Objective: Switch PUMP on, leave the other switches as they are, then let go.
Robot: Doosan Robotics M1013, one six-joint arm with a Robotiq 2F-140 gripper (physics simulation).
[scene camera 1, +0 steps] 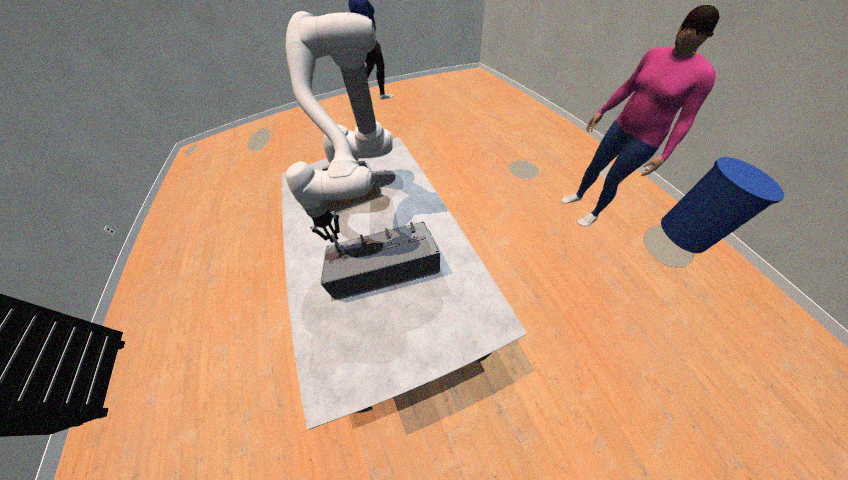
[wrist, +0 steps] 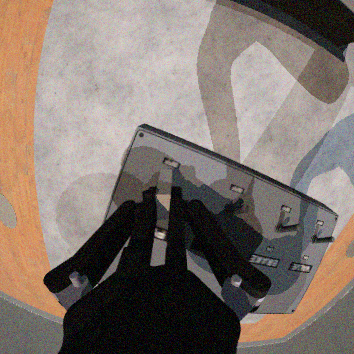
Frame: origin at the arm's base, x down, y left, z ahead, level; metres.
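Where they show: gripper, fingertip midpoint: [scene camera 1: 337, 244] [wrist: 166, 178].
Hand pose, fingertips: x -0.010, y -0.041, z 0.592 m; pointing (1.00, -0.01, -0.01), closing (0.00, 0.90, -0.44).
Observation:
After its pixels a point has its place.
The dark grey switch box [scene camera 1: 386, 272] @(z 0.798, x -0.017, y 0.167 m) [wrist: 122, 192] @(z 0.646, x 0.000, y -0.092 m) lies on the pale table, with a row of toggle levers on its top. My gripper [scene camera 1: 337, 245] @(z 0.592, x -0.010, y -0.040 m) [wrist: 166, 178] @(z 0.592, x -0.010, y -0.040 m) is shut, fingertips down at the lever place at the box's left end; no held thing shows. The fingers largely hide that lever, so its position cannot be told. A small plate [wrist: 160, 233] @(z 0.681, x -0.015, y -0.012 m) shows between the fingers, its text unreadable. The other three levers, one [scene camera 1: 362, 239] @(z 0.598, x -0.014, y 0.081 m) [wrist: 235, 205] @(z 0.590, x -0.012, y 0.074 m) nearest the gripper, a middle one [scene camera 1: 387, 233] @(z 0.593, x -0.012, y 0.200 m) [wrist: 287, 226] @(z 0.586, x -0.010, y 0.194 m) and a far one [scene camera 1: 412, 226] @(z 0.586, x -0.015, y 0.320 m) [wrist: 323, 238] @(z 0.579, x -0.012, y 0.314 m), stand apart from the fingers.
The table [scene camera 1: 368, 380] @(z 1.180, x 0.097, y 0.016 m) [wrist: 100, 65] @(z 0.481, x 0.096, y -0.231 m) carries the box and the arm's base. A person in pink [scene camera 1: 672, 89] and a blue barrel [scene camera 1: 714, 208] stand on the floor to the right. Another person [scene camera 1: 374, 59] is partly hidden behind the arm. A black slatted object [scene camera 1: 59, 380] is at left.

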